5 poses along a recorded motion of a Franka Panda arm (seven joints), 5.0 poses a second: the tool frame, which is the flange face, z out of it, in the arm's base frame.
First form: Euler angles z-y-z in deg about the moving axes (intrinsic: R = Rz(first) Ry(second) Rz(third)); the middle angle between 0 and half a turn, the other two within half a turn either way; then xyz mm.
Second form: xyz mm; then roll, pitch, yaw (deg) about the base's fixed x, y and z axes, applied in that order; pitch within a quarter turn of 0, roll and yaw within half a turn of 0. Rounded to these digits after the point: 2 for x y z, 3 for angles.
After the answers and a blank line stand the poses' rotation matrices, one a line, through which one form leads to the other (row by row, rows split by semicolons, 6 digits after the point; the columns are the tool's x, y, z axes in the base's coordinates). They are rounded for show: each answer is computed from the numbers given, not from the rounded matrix.
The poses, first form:
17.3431 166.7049 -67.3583 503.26 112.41 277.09
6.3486 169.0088 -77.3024 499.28 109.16 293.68
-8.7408 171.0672 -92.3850 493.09 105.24 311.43
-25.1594 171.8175 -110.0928 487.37 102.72 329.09
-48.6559 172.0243 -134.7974 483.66 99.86 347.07
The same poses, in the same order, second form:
503.26 112.41 277.09 -167.697 5.079 -94.751
499.28 109.16 293.68 -169.271 2.402 -96.123
493.09 105.24 311.43 -171.075 -0.370 -96.385
487.37 102.72 329.09 -172.309 -2.803 -95.255
483.66 99.86 347.07 -174.322 -5.611 -94.137

-0.082498 -0.972116 0.219512; -0.992651 0.099720 0.068551; -0.088530 -0.212243 -0.973199
-0.106577 -0.976082 0.189489; -0.993421 0.112563 0.021082; -0.041908 -0.185995 -0.981656
-0.111201 -0.981876 0.153473; -0.993777 0.108861 -0.023596; 0.006462 -0.155141 -0.987871
-0.091479 -0.987439 0.128824; -0.994606 0.084249 -0.060508; 0.048895 -0.133664 -0.989820
-0.071795 -0.993199 0.091657; -0.992616 0.062139 -0.104170; 0.097766 -0.098460 -0.990327

